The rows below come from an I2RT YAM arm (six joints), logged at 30 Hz.
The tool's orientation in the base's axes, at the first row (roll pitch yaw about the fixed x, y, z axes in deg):
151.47 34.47 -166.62
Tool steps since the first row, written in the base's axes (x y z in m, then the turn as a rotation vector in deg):
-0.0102 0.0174 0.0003 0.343 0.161 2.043
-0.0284 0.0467 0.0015 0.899 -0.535 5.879
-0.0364 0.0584 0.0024 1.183 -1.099 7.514
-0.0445 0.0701 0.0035 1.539 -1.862 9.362
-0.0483 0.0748 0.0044 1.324 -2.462 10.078
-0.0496 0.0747 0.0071 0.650 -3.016 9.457
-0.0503 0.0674 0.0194 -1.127 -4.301 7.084
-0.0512 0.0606 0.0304 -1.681 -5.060 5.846
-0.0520 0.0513 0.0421 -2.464 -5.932 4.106
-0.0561 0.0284 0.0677 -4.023 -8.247 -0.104
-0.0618 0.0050 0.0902 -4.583 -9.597 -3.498
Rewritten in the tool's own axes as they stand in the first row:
0.0047 0.0187 0.0061 -1.462 0.772 -1.258
0.0130 0.0508 0.0154 -3.946 1.472 -4.233
0.0167 0.0642 0.0185 -4.992 1.536 -5.638
0.0203 0.0777 0.0215 -6.178 1.494 -7.286
0.0220 0.0835 0.0221 -6.296 1.401 -8.233
0.0215 0.0851 0.0197 -5.298 1.032 -8.356
0.0165 0.0845 0.0062 -2.285 -0.092 -8.045
0.0123 0.0838 -0.0060 -0.995 -0.923 -7.795
0.0081 0.0815 -0.0202 0.784 -1.933 -7.333
0.0013 0.0753 -0.0535 4.859 -4.698 -6.207
-0.0024 0.0683 -0.0855 7.486 -6.843 -4.740

